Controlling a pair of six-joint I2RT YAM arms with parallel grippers.
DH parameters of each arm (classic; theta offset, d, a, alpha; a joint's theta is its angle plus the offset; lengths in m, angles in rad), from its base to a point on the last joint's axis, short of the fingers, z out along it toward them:
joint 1: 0 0.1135 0.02 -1.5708
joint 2: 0 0 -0.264 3.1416
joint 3: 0.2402 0 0.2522 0
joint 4: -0.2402 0 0.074 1.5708
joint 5: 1.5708 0 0 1.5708
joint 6: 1.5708 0.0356 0 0
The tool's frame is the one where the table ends.
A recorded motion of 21 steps. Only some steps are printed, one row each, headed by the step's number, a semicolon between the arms.
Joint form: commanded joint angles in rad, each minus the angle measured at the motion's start. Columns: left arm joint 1, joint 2, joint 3, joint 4, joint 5, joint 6; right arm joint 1, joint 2, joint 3, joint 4, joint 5, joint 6.
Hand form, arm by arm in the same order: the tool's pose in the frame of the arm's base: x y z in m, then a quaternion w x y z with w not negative. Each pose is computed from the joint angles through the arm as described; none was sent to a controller.
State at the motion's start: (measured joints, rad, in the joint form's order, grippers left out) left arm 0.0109 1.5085 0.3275 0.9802 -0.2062 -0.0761; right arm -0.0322 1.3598 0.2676 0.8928 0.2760 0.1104
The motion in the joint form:
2: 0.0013 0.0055 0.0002 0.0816 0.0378 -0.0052; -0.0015 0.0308 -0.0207 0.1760 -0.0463 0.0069
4: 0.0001 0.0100 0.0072 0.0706 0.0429 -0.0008; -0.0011 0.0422 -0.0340 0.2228 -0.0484 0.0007
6: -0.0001 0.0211 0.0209 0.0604 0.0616 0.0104; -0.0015 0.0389 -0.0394 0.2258 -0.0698 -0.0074
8: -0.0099 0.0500 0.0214 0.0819 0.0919 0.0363; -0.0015 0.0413 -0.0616 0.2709 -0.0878 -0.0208
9: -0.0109 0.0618 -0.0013 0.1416 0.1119 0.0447; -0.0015 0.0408 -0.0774 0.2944 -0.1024 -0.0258
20: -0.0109 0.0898 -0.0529 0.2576 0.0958 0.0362; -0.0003 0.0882 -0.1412 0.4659 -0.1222 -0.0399
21: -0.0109 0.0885 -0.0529 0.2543 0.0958 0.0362; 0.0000 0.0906 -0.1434 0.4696 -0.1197 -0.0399
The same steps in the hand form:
2: 0.2607 0.0091 0.1590 0.66119 -0.09050 0.74365 0.04023; 0.2367 -0.0161 0.1670 0.67858 0.13266 0.72030 -0.05570
4: 0.2623 0.0087 0.1585 0.65803 -0.08661 0.74694 0.03972; 0.2349 -0.0159 0.1661 0.68643 0.12995 0.71332 -0.05574
6: 0.2657 0.0080 0.1582 0.65523 -0.07612 0.75069 0.03657; 0.2338 -0.0152 0.1657 0.68704 0.11997 0.71484 -0.05087
8: 0.2676 0.0043 0.1535 0.65273 -0.05271 0.75513 0.03060; 0.2297 -0.0144 0.1644 0.69446 0.10932 0.70955 -0.04809
9: 0.2639 0.0034 0.1514 0.66231 -0.04297 0.74758 0.02490; 0.2265 -0.0138 0.1631 0.69758 0.10261 0.70774 -0.04427
20: 0.2543 0.0039 0.1452 0.67574 -0.05196 0.73480 0.02717; 0.2150 -0.0124 0.1570 0.71886 0.09087 0.68805 -0.03966
21: 0.2543 0.0039 0.1451 0.67501 -0.05194 0.73548 0.02723; 0.2146 -0.0125 0.1564 0.71850 0.09165 0.68828 -0.04045

